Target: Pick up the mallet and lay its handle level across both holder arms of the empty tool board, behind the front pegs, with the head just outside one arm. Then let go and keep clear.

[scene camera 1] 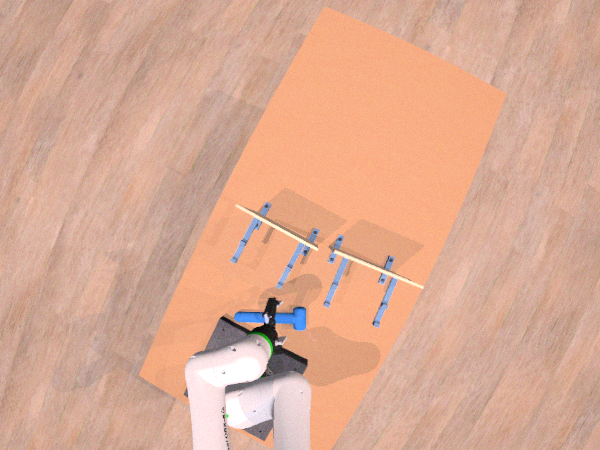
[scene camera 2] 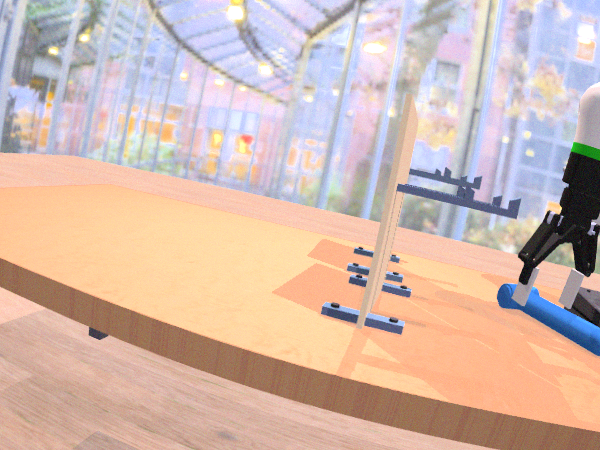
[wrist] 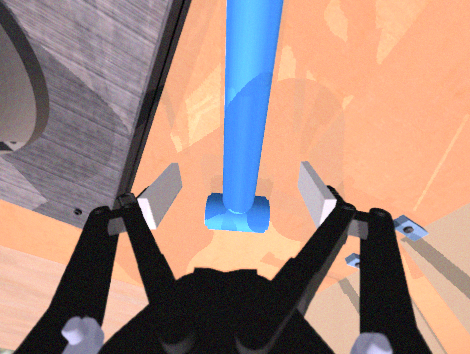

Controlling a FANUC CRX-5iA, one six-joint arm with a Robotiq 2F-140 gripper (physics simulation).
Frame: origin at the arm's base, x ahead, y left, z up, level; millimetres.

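Seen in the pictures: gripper, between the fingertips: (scene camera 1: 281, 319) (scene camera 2: 542, 303) (wrist: 238, 174).
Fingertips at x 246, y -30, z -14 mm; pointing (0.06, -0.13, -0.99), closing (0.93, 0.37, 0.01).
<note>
A point is followed by its place in that frame.
The blue mallet (scene camera 1: 247, 317) @(x 219, y 91, z -7 mm) (scene camera 2: 565, 322) @(x 243, y 60, z -19 mm) (wrist: 245, 125) @(x 233, y 26, z -5 mm) lies on the table beside the robot's base plate, its head at the right end in scene camera 1. My gripper (scene camera 1: 280, 321) @(x 246, y -31, z -14 mm) (scene camera 2: 546, 296) @(x 246, y -31, z -14 mm) (wrist: 238, 174) @(x 246, y -31, z -14 mm) is open and empty, pointing down over the handle near the head, one finger to each side. Its exact height is unclear. Two upright boards, a left one (scene camera 1: 277, 227) @(x 572, y 42, z 249 mm) (scene camera 2: 395, 200) @(x 583, y 112, z 116 mm) and a right one (scene camera 1: 378, 269) @(x 538, y -251, z 278 mm), each carry two blue-grey pegged holder arms. No tool shows on either board. Left-board arms (scene camera 1: 291, 266) @(x 466, y -20, z 139 mm) (scene camera 2: 450, 196) @(x 519, y 151, z 138 mm) point toward the robot side.
The dark base plate (scene camera 1: 225, 337) @(x 116, y 152, z -8 mm) (wrist: 100, 65) @(x 116, y 34, z -1 mm) is close to one finger and the handle. The boards stand on bolted feet (scene camera 1: 267, 206) @(x 633, y 134, z -32 mm) (scene camera 2: 392, 325) @(x 557, y 165, z -38 mm) (wrist: 410, 227) @(x 508, y -41, z -33 mm), beyond the mallet from the base. The orange table top (scene camera 1: 400, 100) @(x 1180, y -248, z -48 mm) (scene camera 2: 150, 240) @(x 963, y -54, z -47 mm) extends behind them.
</note>
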